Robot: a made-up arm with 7 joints. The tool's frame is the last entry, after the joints.
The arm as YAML. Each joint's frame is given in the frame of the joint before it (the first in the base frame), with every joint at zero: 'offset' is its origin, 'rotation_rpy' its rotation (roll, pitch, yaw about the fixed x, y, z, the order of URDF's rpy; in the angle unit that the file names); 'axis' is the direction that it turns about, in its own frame. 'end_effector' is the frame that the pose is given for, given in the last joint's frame.
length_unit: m
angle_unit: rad
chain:
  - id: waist
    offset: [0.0, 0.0, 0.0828]
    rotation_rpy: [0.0, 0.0, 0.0]
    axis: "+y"
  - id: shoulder
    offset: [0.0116, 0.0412, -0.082]
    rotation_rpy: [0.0, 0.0, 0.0]
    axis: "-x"
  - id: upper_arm
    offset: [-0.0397, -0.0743, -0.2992]
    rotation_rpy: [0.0, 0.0, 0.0]
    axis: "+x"
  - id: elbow
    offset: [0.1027, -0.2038, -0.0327]
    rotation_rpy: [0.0, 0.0, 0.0]
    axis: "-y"
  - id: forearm
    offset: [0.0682, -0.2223, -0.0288]
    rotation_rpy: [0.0, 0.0, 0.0]
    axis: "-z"
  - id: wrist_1
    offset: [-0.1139, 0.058, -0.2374]
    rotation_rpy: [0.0, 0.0, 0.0]
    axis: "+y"
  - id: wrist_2
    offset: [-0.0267, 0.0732, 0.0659]
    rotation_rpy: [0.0, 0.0, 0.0]
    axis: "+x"
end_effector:
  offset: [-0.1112, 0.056, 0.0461]
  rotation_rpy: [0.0, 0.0, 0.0]
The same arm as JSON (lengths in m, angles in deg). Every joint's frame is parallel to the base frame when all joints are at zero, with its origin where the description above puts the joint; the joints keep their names.
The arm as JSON. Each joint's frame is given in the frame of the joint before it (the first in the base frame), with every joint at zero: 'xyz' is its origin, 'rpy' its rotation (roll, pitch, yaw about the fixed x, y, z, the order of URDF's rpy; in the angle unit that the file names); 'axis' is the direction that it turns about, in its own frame. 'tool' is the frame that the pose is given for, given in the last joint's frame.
{"units": {"length": "m", "angle": "deg"}, "joints": [
  {"name": "waist", "type": "revolute", "origin": {"xyz": [0.0, 0.0, 0.0828], "rpy": [0.0, 0.0, 0.0]}, "axis": [0.0, 1.0, 0.0]},
  {"name": "shoulder", "type": "revolute", "origin": {"xyz": [0.0116, 0.0412, -0.082], "rpy": [0.0, 0.0, 0.0]}, "axis": [-1.0, 0.0, 0.0]},
  {"name": "upper_arm", "type": "revolute", "origin": {"xyz": [-0.0397, -0.0743, -0.2992], "rpy": [0.0, 0.0, 0.0]}, "axis": [1.0, 0.0, 0.0]},
  {"name": "elbow", "type": "revolute", "origin": {"xyz": [0.1027, -0.2038, -0.0327], "rpy": [0.0, 0.0, 0.0]}, "axis": [0.0, -1.0, 0.0]},
  {"name": "forearm", "type": "revolute", "origin": {"xyz": [0.0682, -0.2223, -0.0288], "rpy": [0.0, 0.0, 0.0]}, "axis": [0.0, 0.0, -1.0]},
  {"name": "wrist_1", "type": "revolute", "origin": {"xyz": [-0.1139, 0.058, -0.2374], "rpy": [0.0, 0.0, 0.0]}, "axis": [0.0, 1.0, 0.0]},
  {"name": "wrist_2", "type": "revolute", "origin": {"xyz": [-0.0267, 0.0732, 0.0659], "rpy": [0.0, 0.0, 0.0]}, "axis": [1.0, 0.0, 0.0]}
], "tool": {"origin": {"xyz": [-0.1112, 0.056, 0.0461], "rpy": [0.0, 0.0, 0.0]}}}

